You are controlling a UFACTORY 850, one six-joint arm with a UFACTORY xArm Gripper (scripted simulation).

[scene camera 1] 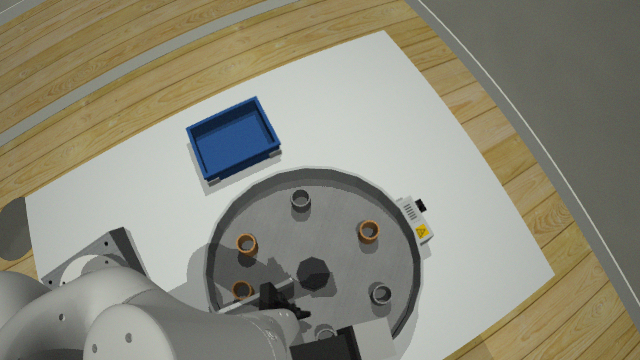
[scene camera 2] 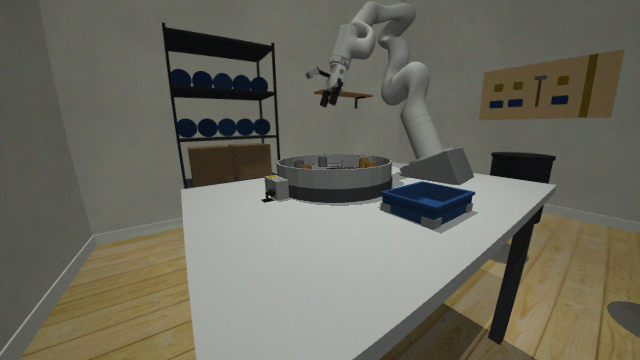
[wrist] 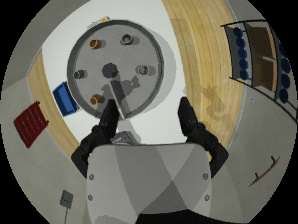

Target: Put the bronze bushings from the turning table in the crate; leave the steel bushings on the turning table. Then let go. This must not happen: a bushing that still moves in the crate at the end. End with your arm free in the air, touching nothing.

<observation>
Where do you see a blue crate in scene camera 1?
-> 236, 138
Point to a blue crate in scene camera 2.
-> At 415, 202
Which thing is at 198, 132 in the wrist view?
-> My gripper.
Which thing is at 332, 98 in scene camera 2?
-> My gripper.
</observation>
